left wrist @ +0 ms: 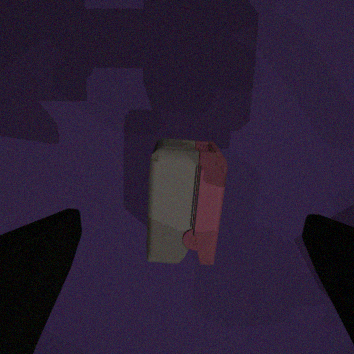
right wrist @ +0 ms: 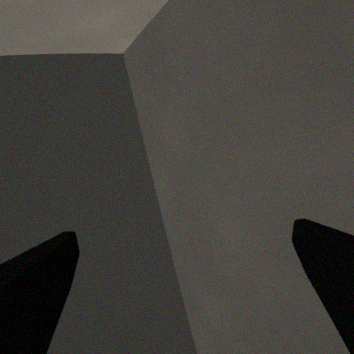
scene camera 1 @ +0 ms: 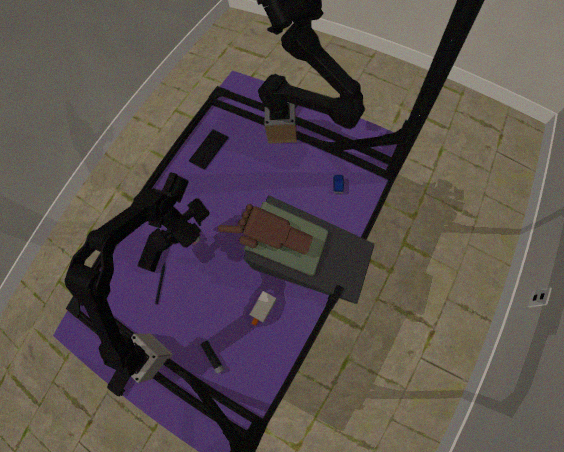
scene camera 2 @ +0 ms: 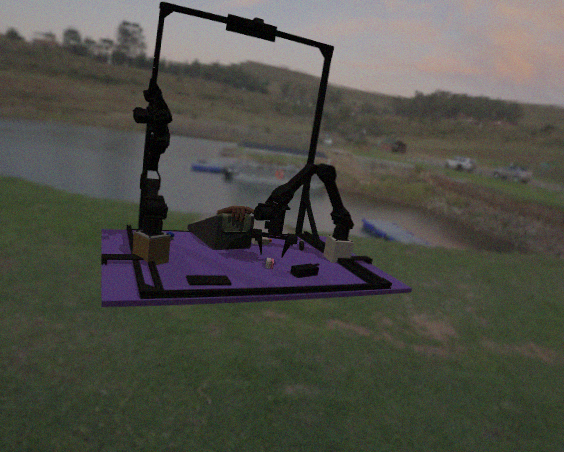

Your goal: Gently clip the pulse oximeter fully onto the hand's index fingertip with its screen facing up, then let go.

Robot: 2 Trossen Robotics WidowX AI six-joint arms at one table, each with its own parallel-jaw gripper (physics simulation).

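Places are measured from the left arm's base along level axes (x ahead, y left, z up), in metres.
Pixels of known places: left gripper, fingertip midpoint: (left wrist: 194,223) (scene camera 2: 271,255); right gripper, fingertip midpoint: (right wrist: 186,236) (scene camera 2: 154,84); left arm's base, origin of the base link: (scene camera 1: 135,358) (scene camera 2: 340,238); right arm's base, origin of the base link: (scene camera 1: 279,111) (scene camera 2: 152,232).
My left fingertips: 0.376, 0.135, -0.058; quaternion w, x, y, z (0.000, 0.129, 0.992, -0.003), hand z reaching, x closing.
For each thing: its top centre in the pictures, then the offset to it from my left fingertips, as dx, dy, dz.
- pulse oximeter, middle of its top: (left wrist: 185,216) (scene camera 2: 270,259) +0.003, +0.005, -0.016
- black box, middle of its top: (scene camera 1: 149,252) (scene camera 2: 305,266) -0.127, +0.076, -0.012
- thin dark stick, middle of its top: (scene camera 1: 159,282) -0.181, -0.008, -0.038
- flat black slab, middle of its top: (scene camera 2: 208,279) (scene camera 1: 208,148) +0.280, +0.177, -0.040
- blue item, middle of its top: (scene camera 1: 339,181) +0.415, -0.283, -0.015
- white box, middle of its top: (scene camera 1: 261,309) (scene camera 2: 262,237) -0.048, -0.322, -0.020
- dark cylinder, middle of its top: (scene camera 1: 210,357) -0.249, -0.290, -0.020
The pulse oximeter (scene camera 2: 270,263) (left wrist: 175,195) lies on its side on the purple mat, its pale half and pink half side by side; no screen shows. In scene camera 1 it is mostly hidden under the left arm. My left gripper (scene camera 2: 272,255) (left wrist: 194,223) is open, low over the oximeter, with one fingertip out to each side of it and nothing between the fingers. The brown hand (scene camera 1: 267,227) (scene camera 2: 236,212) rests palm-down on a padded wedge, and its index finger (scene camera 1: 227,228) sticks out past the wedge. My right gripper (right wrist: 186,236) is open and empty, raised far from the oximeter.
A dark wedge (scene camera 1: 350,260) (scene camera 2: 205,230) carries the hand. A black box (scene camera 1: 150,255) (scene camera 2: 305,270) and a thin dark stick (scene camera 1: 160,285) lie near the left gripper. A flat black slab (scene camera 1: 209,149) (scene camera 2: 208,280), blue item (scene camera 1: 338,183), white box (scene camera 1: 263,306) and dark cylinder (scene camera 1: 211,355) also lie around.
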